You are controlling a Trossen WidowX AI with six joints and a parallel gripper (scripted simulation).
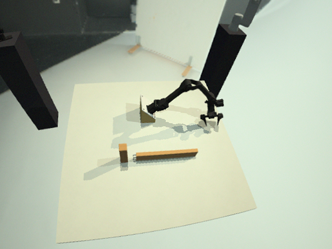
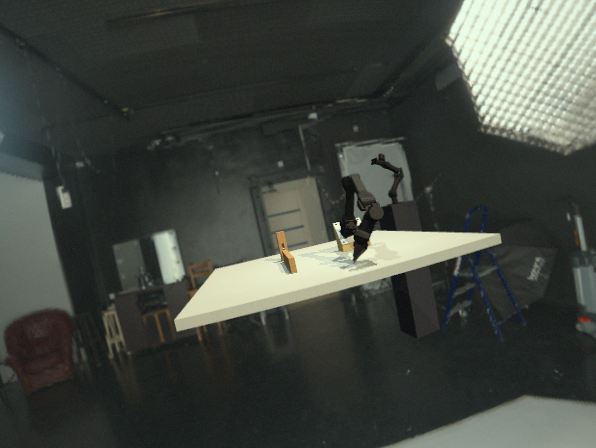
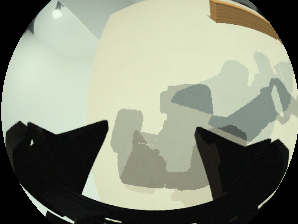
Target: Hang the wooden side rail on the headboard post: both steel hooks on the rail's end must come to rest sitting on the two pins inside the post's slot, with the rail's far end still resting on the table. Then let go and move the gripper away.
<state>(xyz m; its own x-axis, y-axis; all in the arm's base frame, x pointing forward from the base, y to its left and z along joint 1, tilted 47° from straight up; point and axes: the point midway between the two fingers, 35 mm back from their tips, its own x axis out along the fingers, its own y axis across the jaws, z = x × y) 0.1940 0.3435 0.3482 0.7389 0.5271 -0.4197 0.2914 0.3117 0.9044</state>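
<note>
Now: gripper tip 750 mm to the left of the wooden headboard post, 120 mm short of it and 60 mm below it.
</note>
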